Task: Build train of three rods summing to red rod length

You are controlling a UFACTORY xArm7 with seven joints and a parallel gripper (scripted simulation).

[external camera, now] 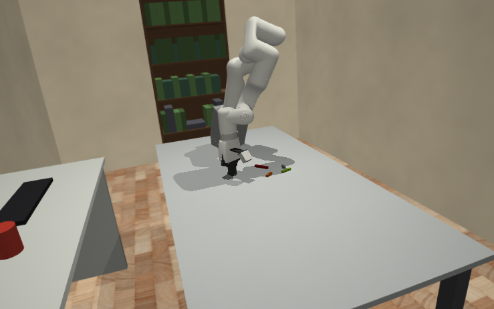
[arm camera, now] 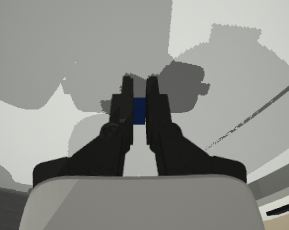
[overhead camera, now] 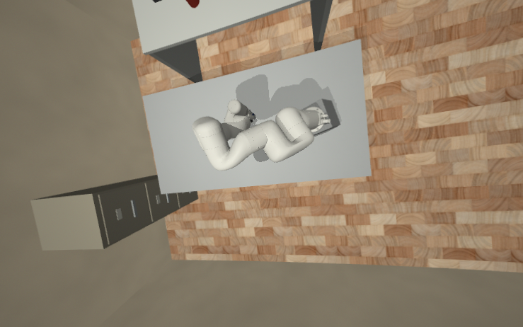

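Right now the lime rod is 40 mm ahead of my hand, 240 mm to the left of it and 20 mm below it. From my hand the other things lie so: grey rod (10 mm behind, 240 mm to the left, 20 mm below); orange rod (60 mm ahead, 160 mm to the left, 20 mm below); red rod (40 mm behind, 140 mm to the left, 20 mm below).
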